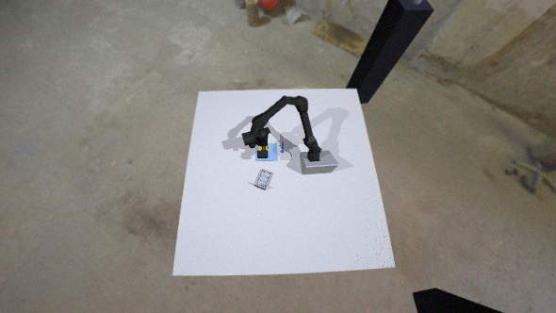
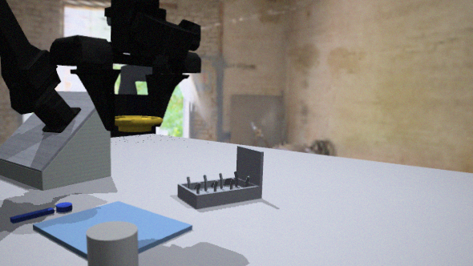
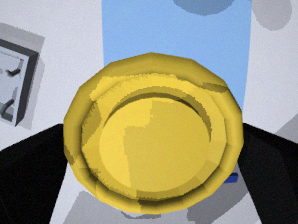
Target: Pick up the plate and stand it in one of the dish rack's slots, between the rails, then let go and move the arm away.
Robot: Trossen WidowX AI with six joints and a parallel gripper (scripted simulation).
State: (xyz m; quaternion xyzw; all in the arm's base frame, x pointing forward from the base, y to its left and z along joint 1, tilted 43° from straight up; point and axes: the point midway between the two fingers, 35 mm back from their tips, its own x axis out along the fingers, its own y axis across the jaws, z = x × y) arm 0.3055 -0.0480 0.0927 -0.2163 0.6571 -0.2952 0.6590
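My gripper tip is 2 cm short of the grey dish rack, 17 cm to the right of it and 10 cm above it. From my gripper tip the other things lie so: yellow plate 1 cm above; then white cylinder 8 cm ahead, 11 cm to the right, 10 cm below; then blue spoon 13 cm behind, 4 cm to the right, 12 cm below.
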